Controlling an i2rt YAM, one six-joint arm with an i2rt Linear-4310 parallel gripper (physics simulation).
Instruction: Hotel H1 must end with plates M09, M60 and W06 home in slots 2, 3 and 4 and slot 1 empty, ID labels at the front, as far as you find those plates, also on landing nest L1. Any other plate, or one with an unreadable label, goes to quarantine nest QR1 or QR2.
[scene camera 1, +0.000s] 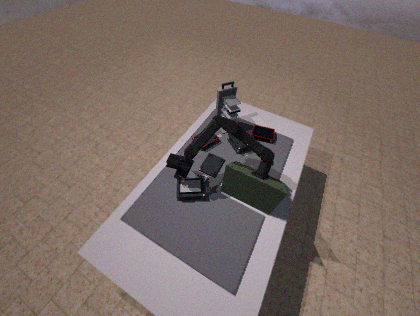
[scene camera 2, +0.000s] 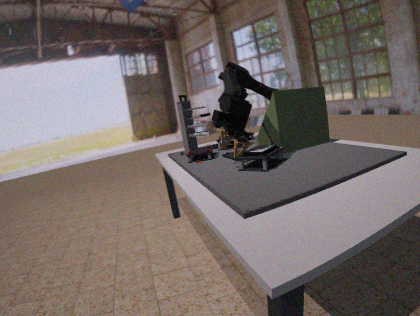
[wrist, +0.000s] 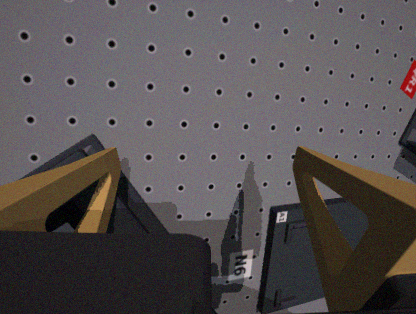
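Pixels of known places: gripper, fingertip midpoint: (scene camera 2: 229, 153) (wrist: 206, 156); arm's base, origin of the base link: (scene camera 1: 260, 175) (scene camera 2: 292, 113).
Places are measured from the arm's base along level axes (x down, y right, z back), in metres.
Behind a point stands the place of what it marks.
Hotel H1 (scene camera 1: 220, 104) (scene camera 2: 187, 126) is an upright grey tower at the table's far end with several shelves; I cannot read any plate labels or tell its slots' contents. A dark raised nest (scene camera 1: 192, 197) @(x 0.150, y -0.284, z -0.273 m) (scene camera 2: 265, 163) @(x 0.129, y -0.342, z -0.334 m) bears a dark-framed piece with a pale top; its corner shows under the left finger in the wrist view. My gripper (scene camera 1: 184, 178) @(x 0.099, y -0.196, z -0.417 m) (scene camera 2: 232, 147) @(x 0.099, y -0.196, z -0.417 m) (wrist: 206, 156) @(x 0.099, y -0.196, z -0.417 m) is open and empty, above the mat beside this nest. A red label ending in R1 (wrist: 409, 82) @(x 0.156, y 0.024, z -0.504 m) lies near a dark nest edge at the right of the wrist view. Two red-edged nests (scene camera 1: 206, 141) (scene camera 1: 264, 133) @(x 0.116, y 0.443, z -0.148 m) stand toward the hotel.
A dark flat rectangular piece marked A1 (scene camera 1: 212, 165) @(x 0.144, y -0.024, z -0.307 m) (wrist: 292, 255) @(x 0.144, y -0.075, z -0.318 m) lies beside the raised nest. A white label (wrist: 241, 265) @(x 0.156, y -0.121, z -0.301 m), seemingly N6, is on the perforated mat (scene camera 1: 200, 235) @(x 0.156, y -0.427, z -0.103 m) (scene camera 2: 300, 180) @(x 0.156, y -0.514, z -0.301 m) (wrist: 200, 110) @(x 0.156, y -0.187, z -0.438 m). A large green block (scene camera 1: 255, 189) @(x -0.031, y -0.116, z 0.017 m) (scene camera 2: 305, 119) @(x 0.026, y -0.118, z -0.002 m) stands by the arm's base. Another dark nest (scene camera 1: 241, 145) @(x 0.096, y 0.211, z -0.224 m) is partly behind the arm.
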